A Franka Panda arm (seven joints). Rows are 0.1 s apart.
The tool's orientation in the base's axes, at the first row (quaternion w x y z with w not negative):
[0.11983, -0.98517, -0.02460, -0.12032]
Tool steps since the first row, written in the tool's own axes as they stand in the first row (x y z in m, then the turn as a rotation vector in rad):
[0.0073, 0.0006, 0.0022, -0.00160, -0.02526, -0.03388]
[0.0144, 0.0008, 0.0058, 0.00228, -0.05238, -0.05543]
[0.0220, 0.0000, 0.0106, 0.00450, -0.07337, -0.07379]
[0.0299, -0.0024, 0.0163, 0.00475, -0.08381, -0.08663]
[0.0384, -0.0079, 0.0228, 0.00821, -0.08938, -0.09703]
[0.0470, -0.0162, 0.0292, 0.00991, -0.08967, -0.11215]
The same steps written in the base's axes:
[0.0076, 0.0001, -0.0004, -0.01134, 0.01627, 0.03735]
[0.0154, 0.0009, -0.0022, -0.01465, 0.03744, 0.06484]
[0.0238, 0.0030, -0.0046, -0.01837, 0.05340, 0.08752]
[0.0326, 0.0069, -0.0075, -0.02190, 0.06043, 0.10208]
[0.0419, 0.0139, -0.0103, -0.02138, 0.06338, 0.11400]
[0.0511, 0.0237, -0.0124, -0.02325, 0.06004, 0.12873]

